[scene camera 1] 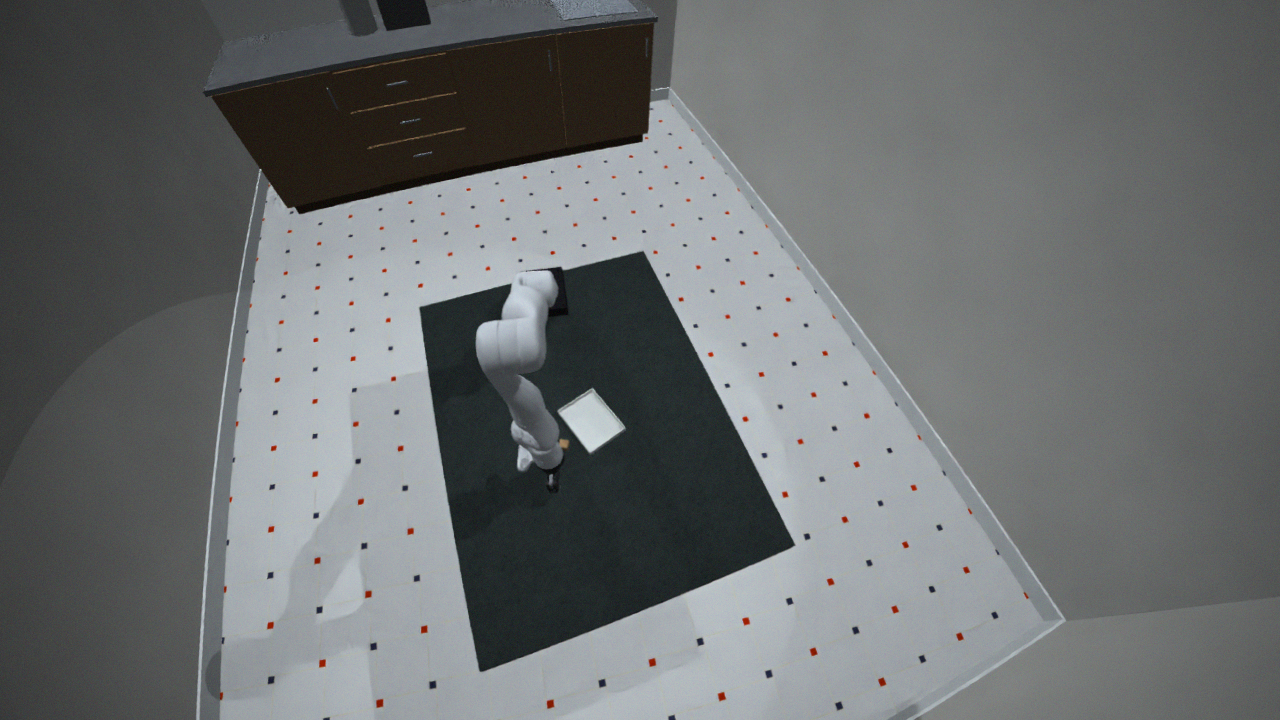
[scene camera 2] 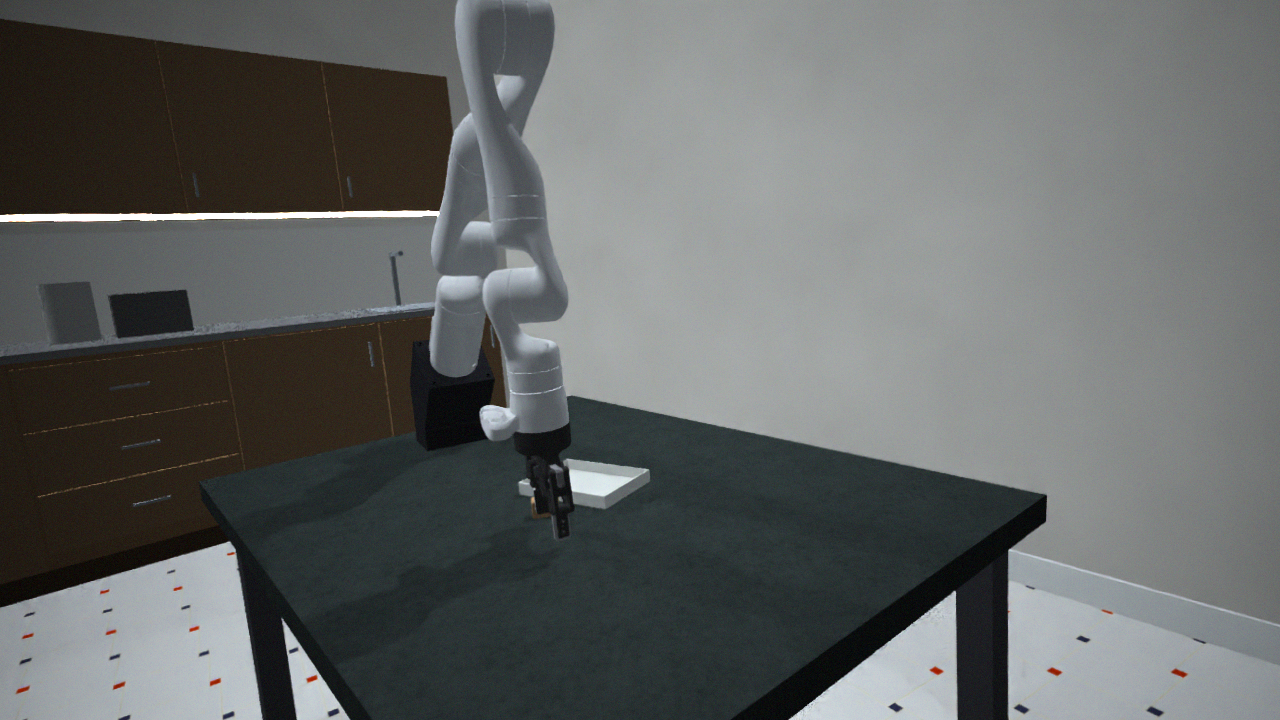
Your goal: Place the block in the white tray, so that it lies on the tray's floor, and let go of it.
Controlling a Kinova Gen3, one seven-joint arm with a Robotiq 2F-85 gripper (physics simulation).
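Frame: origin at the arm's base, x back, y left, z down, level; metres.
Where they show: gripper, fingertip midpoint: (scene camera 1: 557, 470) (scene camera 2: 552, 525); arm's base, link origin: (scene camera 2: 454, 360).
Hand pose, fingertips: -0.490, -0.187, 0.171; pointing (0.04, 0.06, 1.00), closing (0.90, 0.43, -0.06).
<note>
Things, the pixels of their top centre, and the offset from my fingertips, as dx, dy, dz. Level surfaces: height alone.
- small orange block, top centre: (scene camera 2: 544, 498) (scene camera 1: 561, 443) +0.067, +0.043, -0.011
- dark table, surface height: dz +0.014
- white tray, top centre: (scene camera 2: 584, 476) (scene camera 1: 591, 419) +0.098, +0.154, -0.006
A small orange block (scene camera 1: 565, 442) (scene camera 2: 536, 507) lies on the dark table (scene camera 1: 626, 537) (scene camera 2: 716, 582), just off the near corner of the white tray (scene camera 1: 590, 419) (scene camera 2: 602, 485). The tray is shallow, square and empty. My gripper (scene camera 1: 552, 480) (scene camera 2: 560, 526) is open and points straight down, low over the table right beside the block. In scene camera 2 its fingers cover most of the block. I cannot tell whether the fingers stand around the block or just in front of it.
The arm's black base (scene camera 2: 450, 407) stands at the table's far edge. Brown kitchen cabinets (scene camera 1: 429, 107) (scene camera 2: 125, 447) line the far wall. The table's near and right edges drop to a dotted floor (scene camera 1: 850, 447).
</note>
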